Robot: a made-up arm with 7 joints.
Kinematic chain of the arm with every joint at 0, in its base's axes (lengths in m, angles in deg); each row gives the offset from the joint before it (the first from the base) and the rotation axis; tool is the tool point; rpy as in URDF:
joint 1: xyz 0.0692 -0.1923 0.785 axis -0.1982 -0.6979 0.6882
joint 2: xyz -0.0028 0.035 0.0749 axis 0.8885 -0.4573 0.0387
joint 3: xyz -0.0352 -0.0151 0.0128 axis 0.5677 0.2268 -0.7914
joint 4: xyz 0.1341 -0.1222 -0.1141 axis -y
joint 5: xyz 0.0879 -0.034 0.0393 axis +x
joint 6: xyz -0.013 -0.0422 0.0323 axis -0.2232 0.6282 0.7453
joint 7: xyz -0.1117 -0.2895 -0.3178 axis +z
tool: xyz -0.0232 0.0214 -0.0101 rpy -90 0 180
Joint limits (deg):
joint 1: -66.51..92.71
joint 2: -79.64..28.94
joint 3: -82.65..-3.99
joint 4: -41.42..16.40
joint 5: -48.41..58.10
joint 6: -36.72..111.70
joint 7: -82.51..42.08
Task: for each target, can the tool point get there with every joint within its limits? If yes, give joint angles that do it. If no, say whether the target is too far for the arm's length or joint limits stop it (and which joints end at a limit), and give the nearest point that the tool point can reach.
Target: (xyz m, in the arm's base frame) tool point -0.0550 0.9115 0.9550
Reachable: no: too far | nearest point -0.0224 0.5213 0.9273 | short by 0.393 m
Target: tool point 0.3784 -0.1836 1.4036
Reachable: yes | joints 53.12 -43.66 -31.15 7.11 -3.43 76.77 27.96
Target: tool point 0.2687 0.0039 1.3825
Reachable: yes | joints 73.46 -54.92 -52.05 -33.67 10.22 88.91 -21.87
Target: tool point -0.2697 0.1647 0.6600
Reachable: no: joint limits stop it (at a limit: joint 1, joint 3, joint 4, joint 5, joint 7) | nearest point -0.2014 0.0429 0.6424 | short by 0.141 m
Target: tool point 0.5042 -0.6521 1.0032
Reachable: yes | joints 13.32 -11.64 -20.90 -5.21 -3.02 77.40 23.97
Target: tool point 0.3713 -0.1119 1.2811
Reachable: yes | joints 50.76 -44.35 -69.60 -24.14 9.67 24.71 17.95
